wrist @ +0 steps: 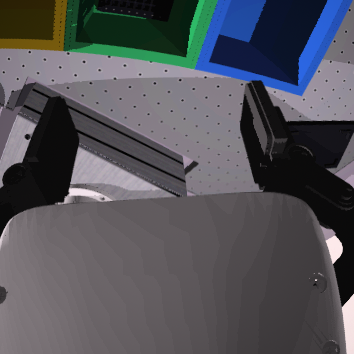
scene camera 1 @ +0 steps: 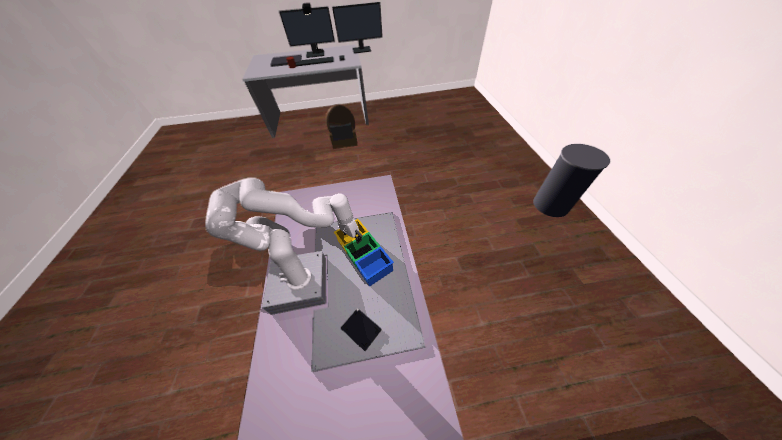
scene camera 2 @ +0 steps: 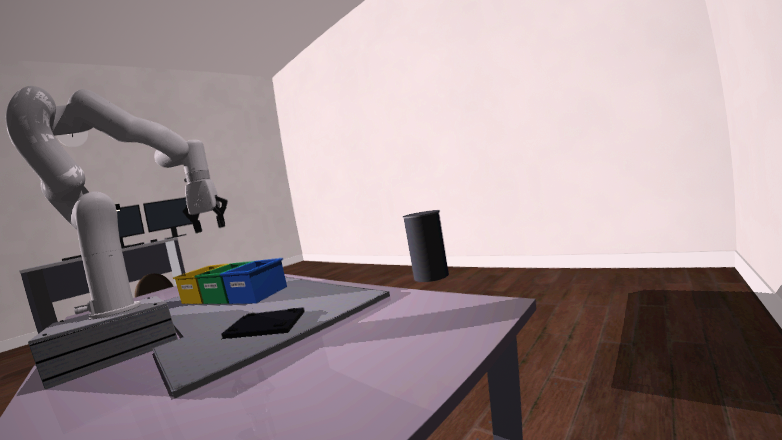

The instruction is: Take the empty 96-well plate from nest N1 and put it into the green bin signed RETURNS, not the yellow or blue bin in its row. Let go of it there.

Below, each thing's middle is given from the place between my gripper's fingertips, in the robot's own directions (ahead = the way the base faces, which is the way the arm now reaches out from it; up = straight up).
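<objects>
Black nest (scene camera 2: 262,323): a fair way below my hand, far to the right of it, a touch ahead of it.
</objects>
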